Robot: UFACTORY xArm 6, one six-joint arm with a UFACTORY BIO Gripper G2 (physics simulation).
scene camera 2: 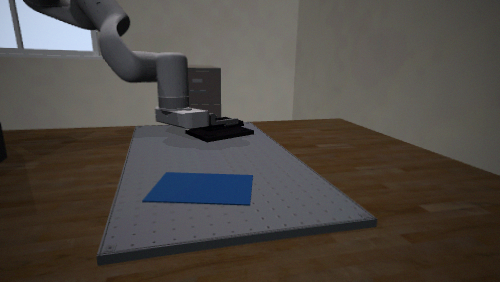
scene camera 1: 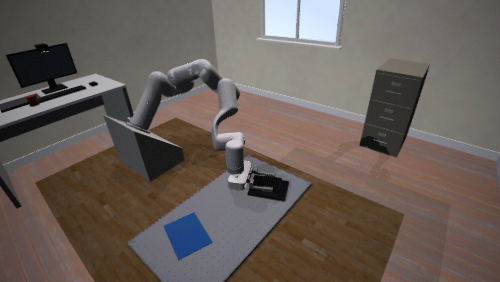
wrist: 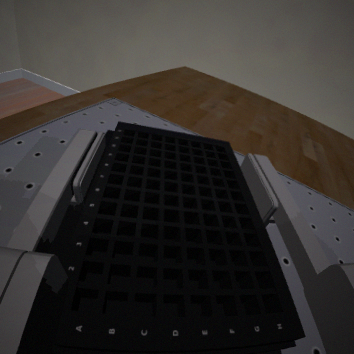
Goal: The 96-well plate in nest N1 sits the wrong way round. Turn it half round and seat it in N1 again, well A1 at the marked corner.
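Observation:
The dark 96-well plate (scene camera 1: 267, 182) (scene camera 2: 241, 123) (wrist: 175, 210) is between the two fingers of my gripper (scene camera 1: 270, 183) (wrist: 174, 178), which is shut on its long sides. In the wrist view letters A to H run along the plate's near edge and numbers up its left side, with A at the near left. The plate is held a little above the black nest (scene camera 1: 280, 196) (scene camera 2: 210, 136), roughly level, with a thin gap showing in the scene camera 2 view. The marked corner of the nest cannot be made out.
The nest stands on a grey perforated board (scene camera 1: 220, 207) (scene camera 2: 300, 200). A flat blue square (scene camera 1: 188, 236) (scene camera 2: 200, 189) lies on the same board, well apart from the nest. A desk (scene camera 1: 107, 82) with a monitor and a filing cabinet (scene camera 1: 392, 107) stand farther off.

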